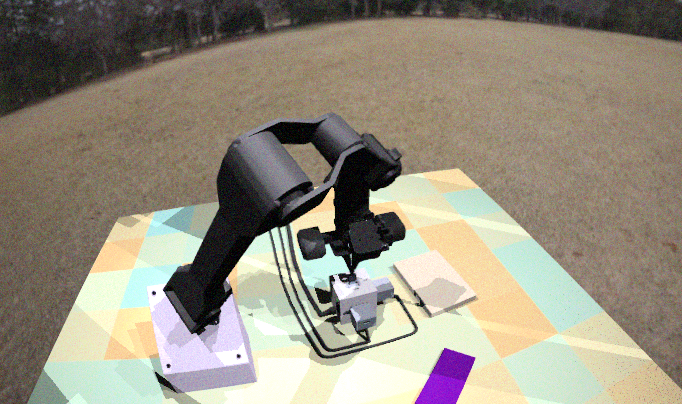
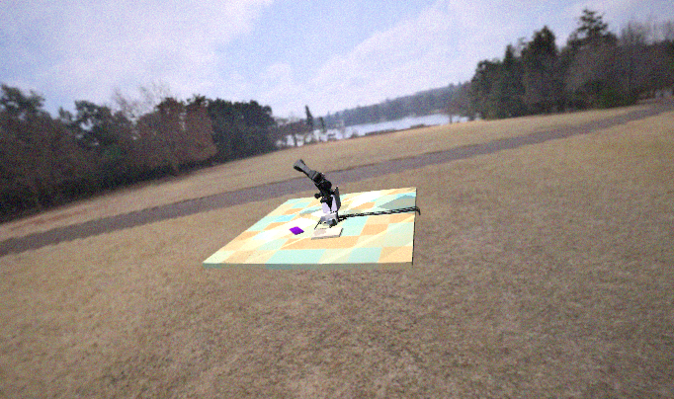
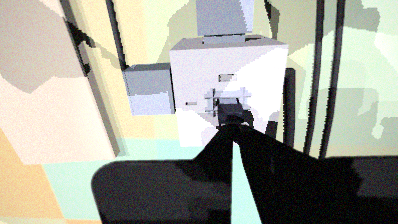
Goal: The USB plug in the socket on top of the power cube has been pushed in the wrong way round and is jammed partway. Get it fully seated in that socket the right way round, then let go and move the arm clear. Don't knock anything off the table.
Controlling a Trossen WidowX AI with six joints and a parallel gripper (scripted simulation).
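Right now the dark USB plug is 2 cm below my gripper tip. From my gripper tip the other things lie so: pale flat pad: 20 cm ahead, 3 cm to the left, 10 cm below; purple slab: 13 cm ahead, 24 cm to the right, 11 cm below.
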